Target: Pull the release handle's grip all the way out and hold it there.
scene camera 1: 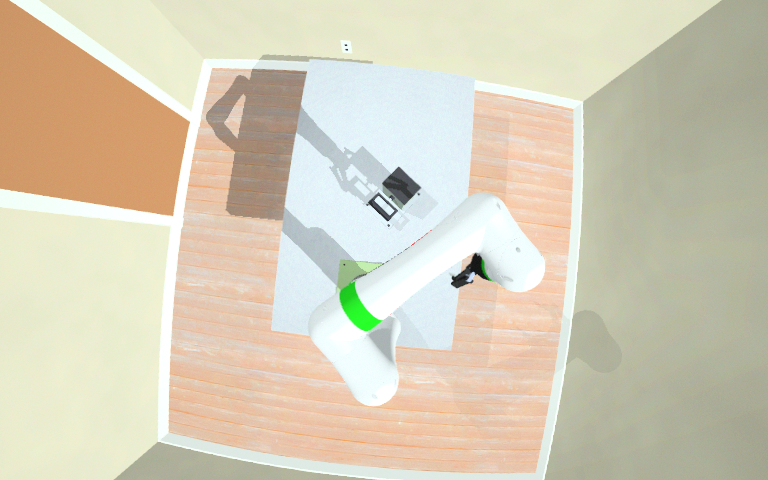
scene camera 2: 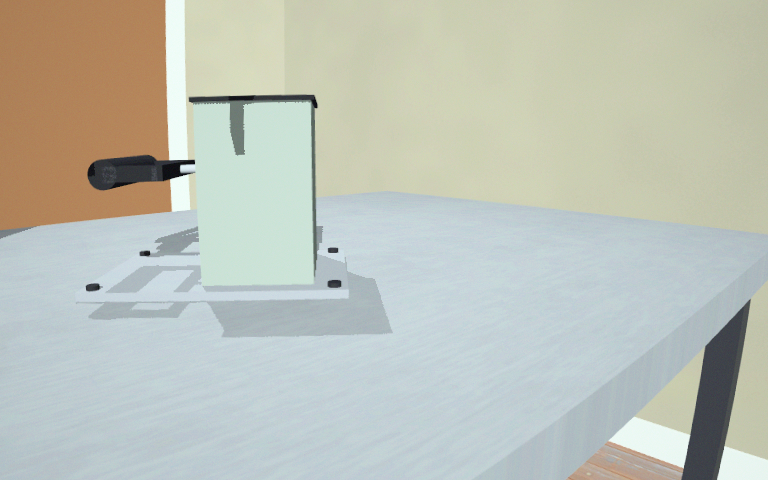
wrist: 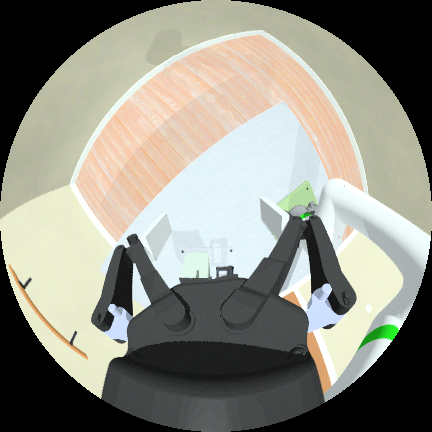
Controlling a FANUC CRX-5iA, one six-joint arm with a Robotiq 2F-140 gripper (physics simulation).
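Note:
The release handle's black frame-shaped grip stands out from the side of a pale green box with a black top. A short stretch of white rod shows between grip and box. The box stands on a pale base plate with black bolts. My gripper is open and empty, well apart from the handle, near the table's right edge in scene camera 1. It does not show in scene camera 2. In the wrist view the gripper's body partly hides the box and grip.
The grey table bears the box. The arm reaches across the table from its green mounting plate. A dark table leg shows at the right in scene camera 2.

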